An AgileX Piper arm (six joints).
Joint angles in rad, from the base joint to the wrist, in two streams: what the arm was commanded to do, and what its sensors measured. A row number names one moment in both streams.
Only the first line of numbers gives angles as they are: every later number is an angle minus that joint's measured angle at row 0.
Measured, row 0:
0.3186, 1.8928, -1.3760, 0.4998, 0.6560, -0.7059
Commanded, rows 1 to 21:
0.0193, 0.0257, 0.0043, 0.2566, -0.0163, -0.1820
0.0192, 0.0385, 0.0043, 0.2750, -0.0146, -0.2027
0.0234, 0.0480, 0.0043, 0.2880, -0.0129, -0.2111
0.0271, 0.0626, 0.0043, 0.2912, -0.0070, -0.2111
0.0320, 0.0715, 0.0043, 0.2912, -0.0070, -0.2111
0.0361, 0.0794, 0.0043, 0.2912, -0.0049, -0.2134
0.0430, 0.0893, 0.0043, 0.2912, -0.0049, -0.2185
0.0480, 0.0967, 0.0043, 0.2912, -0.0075, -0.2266
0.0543, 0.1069, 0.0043, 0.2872, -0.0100, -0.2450
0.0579, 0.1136, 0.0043, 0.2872, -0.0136, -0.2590
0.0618, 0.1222, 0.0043, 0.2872, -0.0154, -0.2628
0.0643, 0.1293, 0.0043, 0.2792, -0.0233, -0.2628
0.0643, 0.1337, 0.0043, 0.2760, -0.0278, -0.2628
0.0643, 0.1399, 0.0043, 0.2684, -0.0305, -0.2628
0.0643, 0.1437, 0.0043, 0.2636, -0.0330, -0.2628
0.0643, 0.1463, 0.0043, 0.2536, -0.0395, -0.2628
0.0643, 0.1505, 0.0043, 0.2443, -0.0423, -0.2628
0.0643, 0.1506, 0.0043, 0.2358, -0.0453, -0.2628
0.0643, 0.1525, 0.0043, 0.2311, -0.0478, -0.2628
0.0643, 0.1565, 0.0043, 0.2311, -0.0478, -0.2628
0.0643, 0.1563, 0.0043, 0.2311, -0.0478, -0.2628
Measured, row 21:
0.0643, 0.1507, 0.0022, 0.2449, -0.0323, -0.2520
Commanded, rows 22 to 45:
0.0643, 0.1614, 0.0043, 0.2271, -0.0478, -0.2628
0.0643, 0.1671, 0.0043, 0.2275, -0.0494, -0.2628
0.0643, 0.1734, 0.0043, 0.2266, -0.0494, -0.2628
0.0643, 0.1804, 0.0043, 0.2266, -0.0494, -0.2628
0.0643, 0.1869, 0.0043, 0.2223, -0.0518, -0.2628
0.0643, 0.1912, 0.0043, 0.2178, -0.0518, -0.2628
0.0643, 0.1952, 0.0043, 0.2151, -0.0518, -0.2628
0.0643, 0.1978, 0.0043, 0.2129, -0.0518, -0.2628
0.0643, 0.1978, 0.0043, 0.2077, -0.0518, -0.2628
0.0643, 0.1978, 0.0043, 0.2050, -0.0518, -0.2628
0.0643, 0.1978, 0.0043, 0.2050, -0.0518, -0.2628
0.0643, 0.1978, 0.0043, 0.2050, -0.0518, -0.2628
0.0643, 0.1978, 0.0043, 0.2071, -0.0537, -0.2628
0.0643, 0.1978, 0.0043, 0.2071, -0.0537, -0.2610
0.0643, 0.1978, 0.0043, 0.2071, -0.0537, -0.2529
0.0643, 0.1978, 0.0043, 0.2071, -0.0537, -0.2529
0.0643, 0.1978, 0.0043, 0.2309, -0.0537, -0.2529
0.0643, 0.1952, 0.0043, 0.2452, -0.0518, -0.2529
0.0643, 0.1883, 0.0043, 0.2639, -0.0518, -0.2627
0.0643, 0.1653, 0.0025, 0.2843, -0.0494, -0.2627
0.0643, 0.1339, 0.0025, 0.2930, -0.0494, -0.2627
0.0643, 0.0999, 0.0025, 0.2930, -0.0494, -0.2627
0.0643, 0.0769, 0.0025, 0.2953, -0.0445, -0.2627
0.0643, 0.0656, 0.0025, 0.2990, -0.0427, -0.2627
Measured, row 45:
0.0643, 0.1169, 0.0022, 0.2769, -0.0495, -0.2520
